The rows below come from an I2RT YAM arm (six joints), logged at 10 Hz.
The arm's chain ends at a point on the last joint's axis. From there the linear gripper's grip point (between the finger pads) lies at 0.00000 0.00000 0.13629 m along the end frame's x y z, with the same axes.
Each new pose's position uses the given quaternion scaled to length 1; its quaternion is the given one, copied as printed.
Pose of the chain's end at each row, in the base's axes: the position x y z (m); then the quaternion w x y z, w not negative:
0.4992 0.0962 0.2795 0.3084 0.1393 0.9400 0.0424
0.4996 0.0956 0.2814 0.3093 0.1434 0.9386 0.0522
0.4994 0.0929 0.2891 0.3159 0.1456 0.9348 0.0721
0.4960 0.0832 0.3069 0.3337 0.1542 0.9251 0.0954
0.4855 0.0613 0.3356 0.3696 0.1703 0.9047 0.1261
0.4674 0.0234 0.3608 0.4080 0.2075 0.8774 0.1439
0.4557 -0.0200 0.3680 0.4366 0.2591 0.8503 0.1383
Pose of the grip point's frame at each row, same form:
0.5798 0.0954 0.1696 0.3084 0.1393 0.9400 0.0424
0.5808 0.0969 0.1719 0.3093 0.1434 0.9386 0.0522
0.5828 0.0987 0.1814 0.3159 0.1456 0.9348 0.0721
0.5842 0.0932 0.2034 0.3337 0.1542 0.9251 0.0954
0.5825 0.0752 0.2409 0.3696 0.1703 0.9047 0.1261
0.5731 0.0347 0.2755 0.4080 0.2075 0.8774 0.1439
0.5667 -0.0188 0.2889 0.4366 0.2591 0.8503 0.1383

